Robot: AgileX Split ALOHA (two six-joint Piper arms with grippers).
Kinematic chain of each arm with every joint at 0, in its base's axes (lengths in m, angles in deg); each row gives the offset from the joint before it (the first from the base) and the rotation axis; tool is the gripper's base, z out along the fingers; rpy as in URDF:
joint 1: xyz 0 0 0.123 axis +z
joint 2: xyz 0 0 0 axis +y
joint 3: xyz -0.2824 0 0.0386 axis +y
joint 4: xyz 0.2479 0 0.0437 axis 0.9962 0 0.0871
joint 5: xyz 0 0 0 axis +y
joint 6: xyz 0.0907 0 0.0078 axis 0.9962 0 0.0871
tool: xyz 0 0 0 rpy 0 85 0
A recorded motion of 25 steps. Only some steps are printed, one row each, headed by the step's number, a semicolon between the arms.
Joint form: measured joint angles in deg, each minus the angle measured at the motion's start. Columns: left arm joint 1, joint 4, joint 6, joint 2, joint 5, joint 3; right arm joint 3, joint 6, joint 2, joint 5, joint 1, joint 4.
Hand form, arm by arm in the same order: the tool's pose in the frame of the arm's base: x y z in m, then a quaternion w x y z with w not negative. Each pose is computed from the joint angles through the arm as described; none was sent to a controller.
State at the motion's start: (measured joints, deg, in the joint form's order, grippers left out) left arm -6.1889 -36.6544 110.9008 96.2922 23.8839 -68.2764; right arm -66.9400 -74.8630 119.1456 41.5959 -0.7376 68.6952
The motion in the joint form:
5: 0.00 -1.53 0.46 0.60 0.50 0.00; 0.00 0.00 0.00 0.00 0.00 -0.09
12: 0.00 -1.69 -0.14 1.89 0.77 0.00; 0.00 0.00 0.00 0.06 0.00 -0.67
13: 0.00 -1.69 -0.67 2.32 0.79 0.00; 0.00 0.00 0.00 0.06 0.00 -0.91
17: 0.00 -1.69 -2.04 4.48 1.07 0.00; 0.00 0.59 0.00 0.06 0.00 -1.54
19: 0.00 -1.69 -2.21 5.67 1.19 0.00; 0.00 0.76 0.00 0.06 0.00 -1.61
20: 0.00 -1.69 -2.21 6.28 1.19 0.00; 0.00 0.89 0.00 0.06 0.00 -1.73
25: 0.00 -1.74 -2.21 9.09 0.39 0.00; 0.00 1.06 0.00 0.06 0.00 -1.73
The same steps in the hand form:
5: 0.3701 -0.0636 0.2580 0.39069 0.63534 0.65380 0.12749; 0.3884 0.0514 0.1168 0.23883 -0.16465 0.91079 0.29380
12: 0.3727 -0.0642 0.2494 0.38300 0.63383 0.66182 0.11648; 0.3879 0.0512 0.1165 0.23692 -0.16900 0.91107 0.29200
13: 0.3736 -0.0643 0.2465 0.38073 0.63141 0.66612 0.11247; 0.3877 0.0511 0.1163 0.23621 -0.17073 0.91123 0.29107
17: 0.3777 -0.0650 0.2320 0.36718 0.62702 0.68037 0.09551; 0.3873 0.0509 0.1159 0.23286 -0.17057 0.91251 0.28983
19: 0.3797 -0.0653 0.2240 0.35918 0.62775 0.68492 0.08837; 0.3872 0.0508 0.1159 0.23223 -0.16972 0.91281 0.28990
20: 0.3807 -0.0654 0.2199 0.35519 0.62842 0.68676 0.08544; 0.3871 0.0508 0.1158 0.23155 -0.16955 0.91308 0.28969
25: 0.3860 -0.0653 0.2013 0.33947 0.62856 0.69543 0.07772; 0.3871 0.0508 0.1158 0.23112 -0.16820 0.91333 0.29004

